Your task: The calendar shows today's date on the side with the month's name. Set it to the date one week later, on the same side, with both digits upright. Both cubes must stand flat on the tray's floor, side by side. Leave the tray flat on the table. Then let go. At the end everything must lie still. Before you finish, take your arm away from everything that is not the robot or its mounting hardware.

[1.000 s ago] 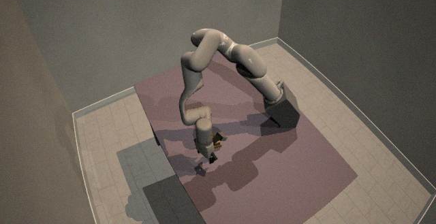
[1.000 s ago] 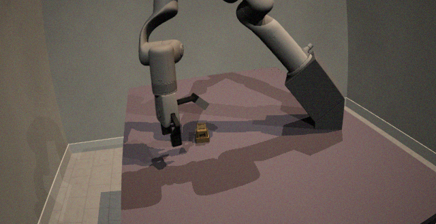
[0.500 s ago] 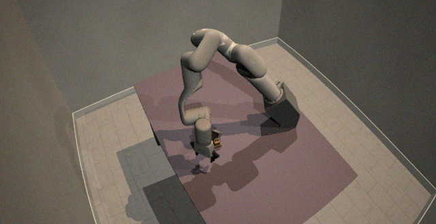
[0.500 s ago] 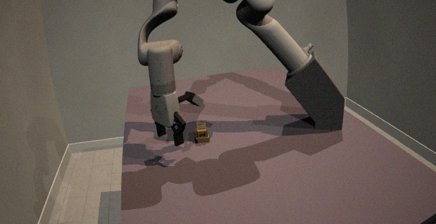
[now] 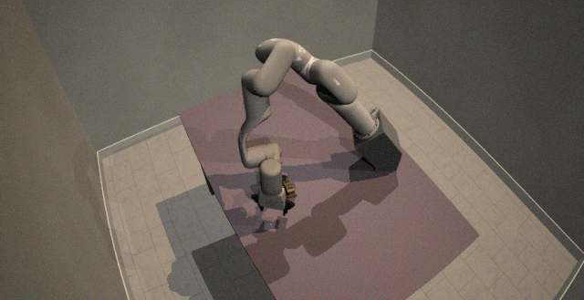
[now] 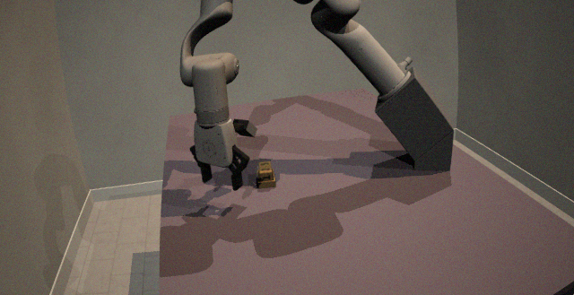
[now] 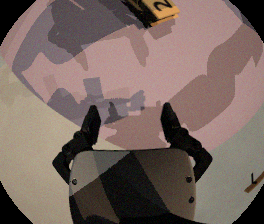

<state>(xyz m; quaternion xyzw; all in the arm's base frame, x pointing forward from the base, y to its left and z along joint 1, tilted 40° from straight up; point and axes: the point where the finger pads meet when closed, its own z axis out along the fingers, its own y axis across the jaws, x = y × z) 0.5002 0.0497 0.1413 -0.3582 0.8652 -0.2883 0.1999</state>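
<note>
The yellow digit cube is 140 mm behind my hand, 90 mm to the right of it and 40 mm below it. Round my hand: tray 140 mm behind, 70 mm to the right, 60 mm below.
</note>
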